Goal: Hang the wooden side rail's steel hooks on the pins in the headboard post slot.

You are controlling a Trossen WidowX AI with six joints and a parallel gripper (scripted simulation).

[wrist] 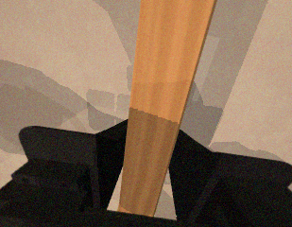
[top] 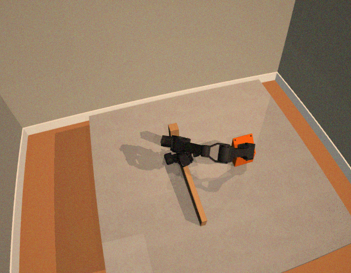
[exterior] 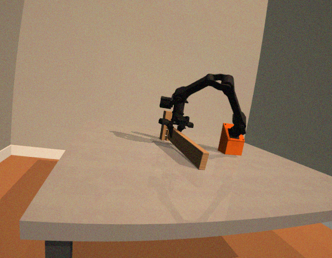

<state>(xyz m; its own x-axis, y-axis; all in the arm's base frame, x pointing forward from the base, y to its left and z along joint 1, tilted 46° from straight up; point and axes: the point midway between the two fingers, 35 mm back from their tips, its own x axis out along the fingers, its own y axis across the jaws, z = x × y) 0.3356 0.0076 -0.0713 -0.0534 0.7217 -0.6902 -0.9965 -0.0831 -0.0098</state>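
Now: the wooden headboard post 1 cm ahead of my gripper tip, 16 cm to the right of it and 4 cm above it.
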